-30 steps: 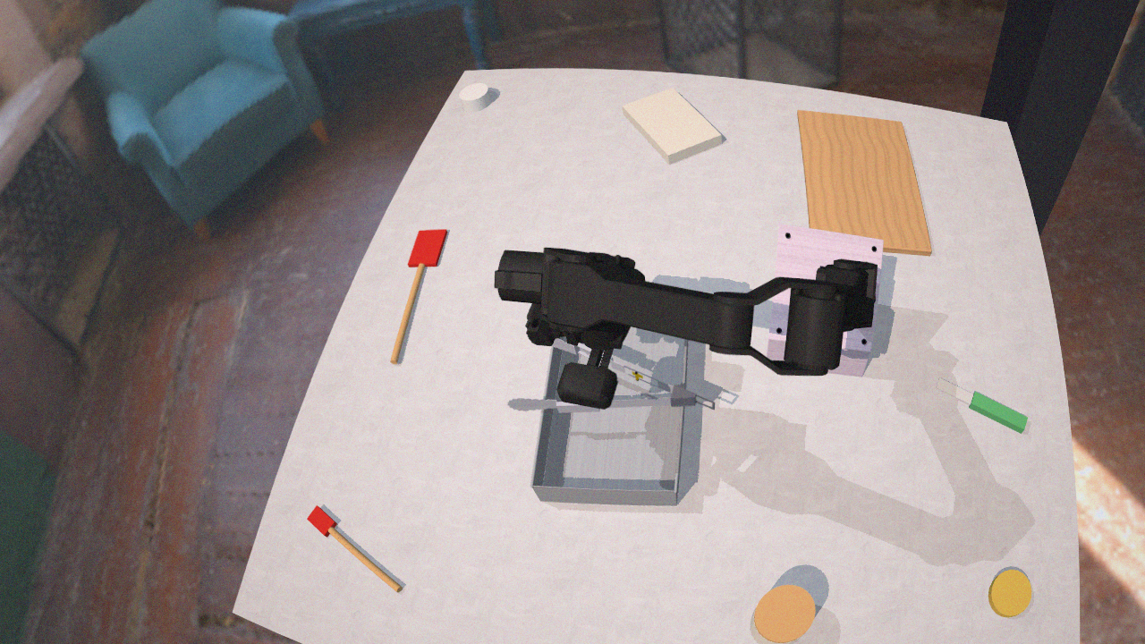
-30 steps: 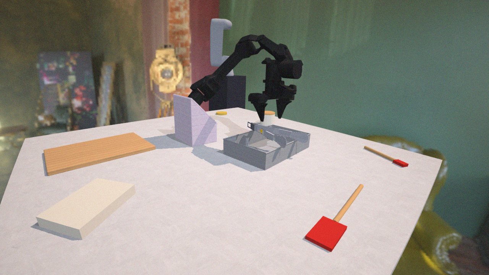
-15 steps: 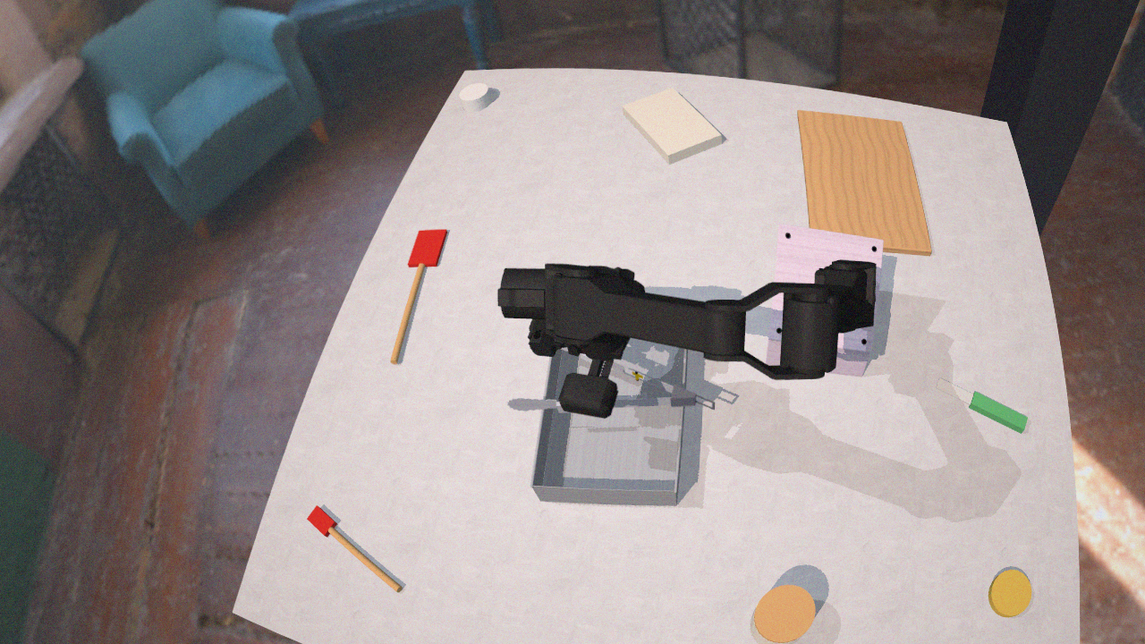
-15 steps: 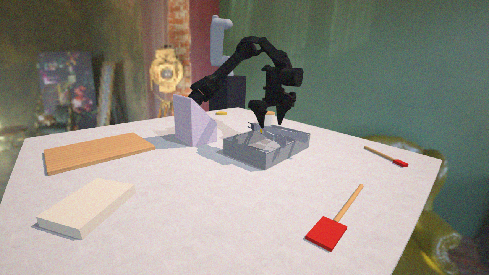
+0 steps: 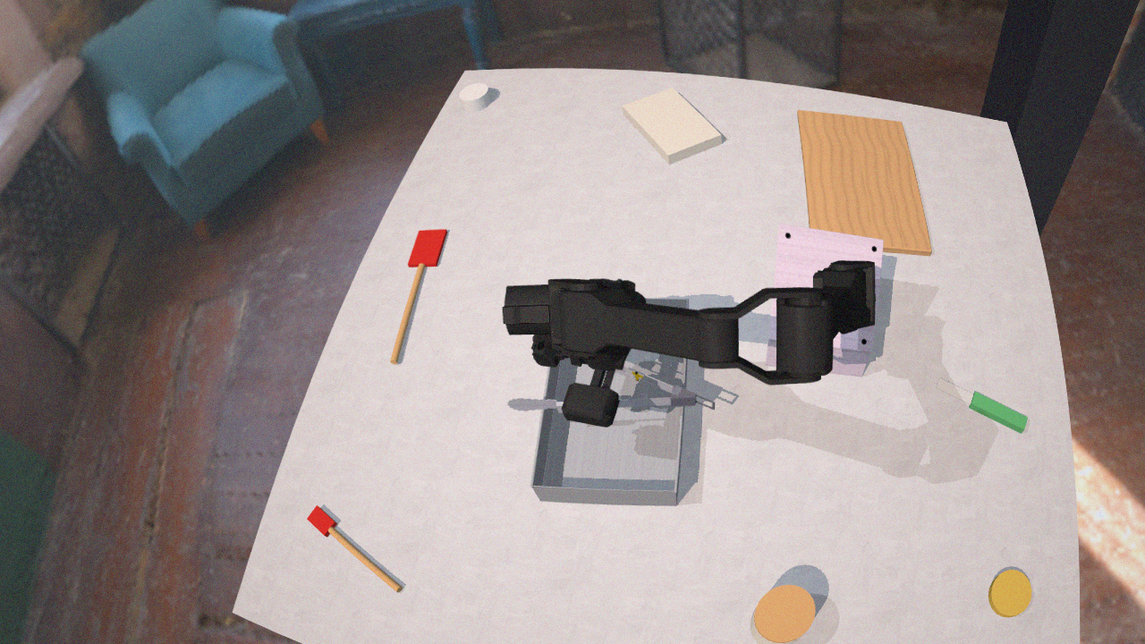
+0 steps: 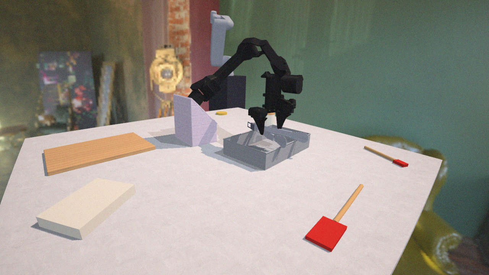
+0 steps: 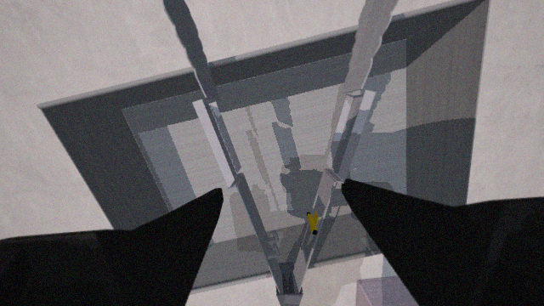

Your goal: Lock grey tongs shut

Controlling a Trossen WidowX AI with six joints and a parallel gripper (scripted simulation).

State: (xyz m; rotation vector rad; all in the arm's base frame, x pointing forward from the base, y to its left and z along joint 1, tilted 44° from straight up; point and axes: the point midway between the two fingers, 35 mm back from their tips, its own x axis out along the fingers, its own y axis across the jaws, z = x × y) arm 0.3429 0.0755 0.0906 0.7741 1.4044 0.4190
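My gripper tip is 40 mm above the grey roasting tin. The rest, counted from my gripper tip: orange-lidded jar: 330 mm to the left, 250 mm behind, 40 mm below; then green-handled knife: 580 mm behind, 60 mm below, 10 mm to the left; then cream block: 610 mm to the right, 70 mm behind, 60 mm below.
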